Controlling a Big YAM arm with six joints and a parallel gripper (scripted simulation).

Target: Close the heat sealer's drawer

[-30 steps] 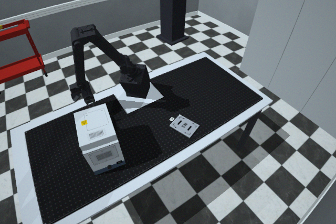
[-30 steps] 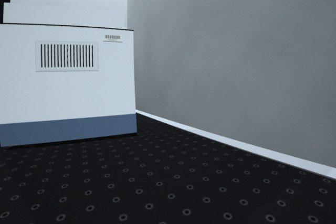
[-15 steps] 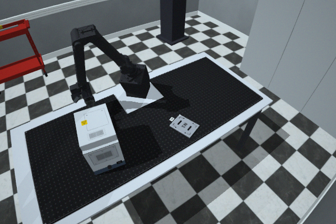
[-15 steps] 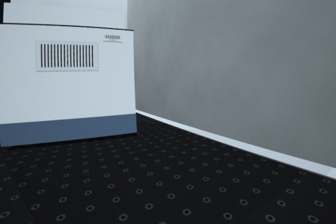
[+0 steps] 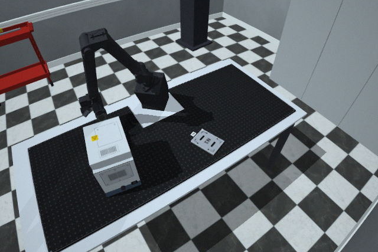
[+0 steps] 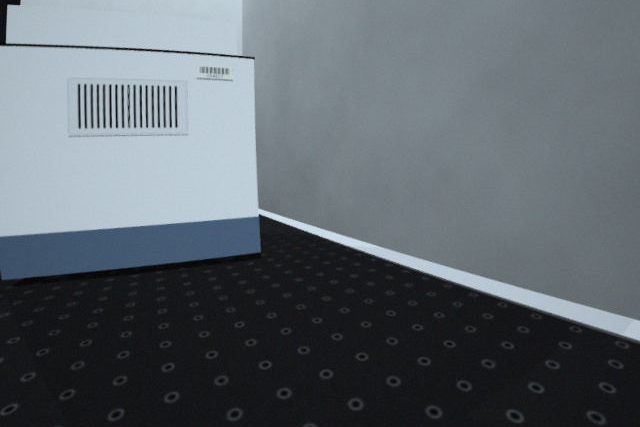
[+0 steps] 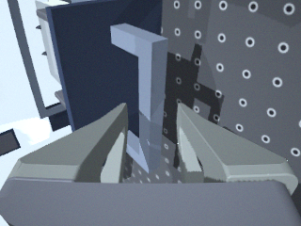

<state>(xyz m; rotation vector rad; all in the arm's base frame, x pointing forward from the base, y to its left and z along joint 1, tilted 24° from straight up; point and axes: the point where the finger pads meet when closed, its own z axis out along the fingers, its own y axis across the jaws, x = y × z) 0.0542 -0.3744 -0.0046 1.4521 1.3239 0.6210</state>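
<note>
The dark blue drawer is 11 cm ahead of my hand, 3 cm to the right of it and 2 cm below it. Round my hand: tiny tag 34 cm ahead, 41 cm to the left, 10 cm below.
</note>
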